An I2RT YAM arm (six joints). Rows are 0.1 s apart.
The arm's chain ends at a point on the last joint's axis. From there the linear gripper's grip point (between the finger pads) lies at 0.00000 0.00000 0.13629 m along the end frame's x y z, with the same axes.
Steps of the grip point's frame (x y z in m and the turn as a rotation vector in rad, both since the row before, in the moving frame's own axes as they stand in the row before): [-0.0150, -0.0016, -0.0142, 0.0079, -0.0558, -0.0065]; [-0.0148, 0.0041, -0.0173, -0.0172, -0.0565, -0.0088]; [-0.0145, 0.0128, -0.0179, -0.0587, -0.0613, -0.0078]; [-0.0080, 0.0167, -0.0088, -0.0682, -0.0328, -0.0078]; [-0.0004, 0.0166, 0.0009, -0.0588, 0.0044, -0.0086]
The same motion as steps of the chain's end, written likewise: [-0.0074, -0.0005, -0.0140, 0.0079, -0.0558, -0.0065]; [-0.0071, 0.0017, -0.0171, -0.0172, -0.0565, -0.0088]; [-0.0062, 0.0048, -0.0174, -0.0587, -0.0613, -0.0078]; [-0.0036, 0.0074, -0.0084, -0.0682, -0.0328, -0.0078]; [-0.0010, 0.0086, 0.0011, -0.0588, 0.0044, -0.0086]
